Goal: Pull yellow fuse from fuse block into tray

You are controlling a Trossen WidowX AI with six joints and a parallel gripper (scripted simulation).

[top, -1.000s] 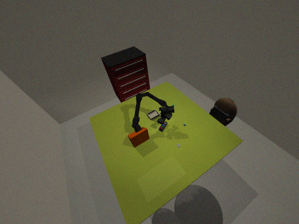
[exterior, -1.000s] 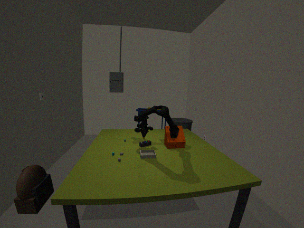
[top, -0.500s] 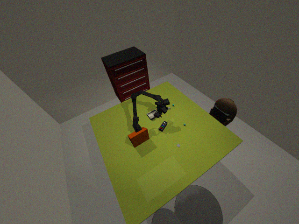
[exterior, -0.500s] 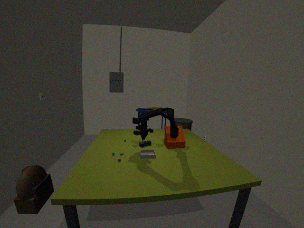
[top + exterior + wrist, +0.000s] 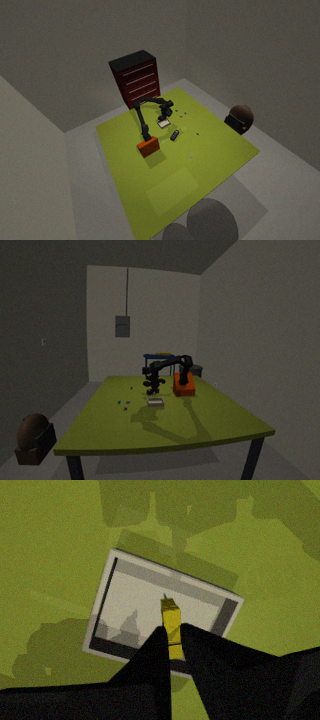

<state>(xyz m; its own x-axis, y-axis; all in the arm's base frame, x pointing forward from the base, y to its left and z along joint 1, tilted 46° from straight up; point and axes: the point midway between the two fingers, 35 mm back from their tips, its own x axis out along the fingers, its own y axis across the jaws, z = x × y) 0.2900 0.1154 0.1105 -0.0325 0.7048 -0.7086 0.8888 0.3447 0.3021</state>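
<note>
The yellow fuse lies 1 cm below my gripper tip. Round my gripper tip: grey tray: 9 cm below, 2 cm to the left, 1 cm behind.
</note>
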